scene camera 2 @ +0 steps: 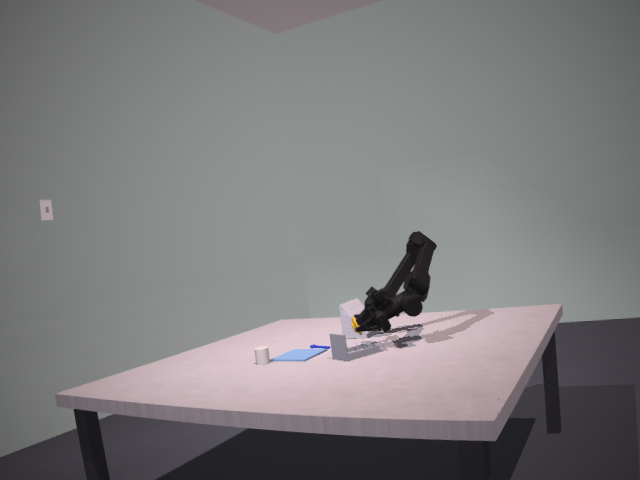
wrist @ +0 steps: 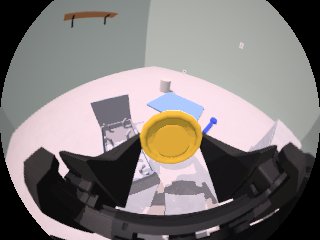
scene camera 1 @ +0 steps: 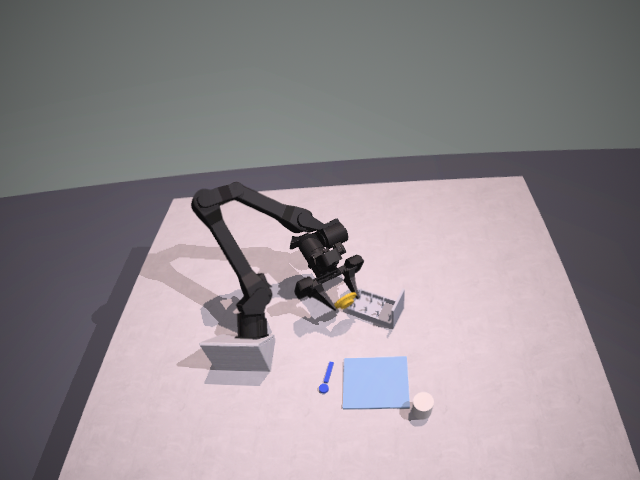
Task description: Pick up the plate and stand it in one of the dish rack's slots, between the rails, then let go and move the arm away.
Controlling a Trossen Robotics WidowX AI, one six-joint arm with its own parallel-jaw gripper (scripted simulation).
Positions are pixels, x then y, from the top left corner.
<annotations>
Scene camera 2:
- gripper: 353,327
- grey dish rack: 340,352
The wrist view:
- gripper: 170,136
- yellow plate: 169,137, held by the gripper
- grey dish rack: 113,114
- blue mat: 169,102
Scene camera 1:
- gripper: 347,304
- grey dish rack: 373,307
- blue mat: 368,383
</annotations>
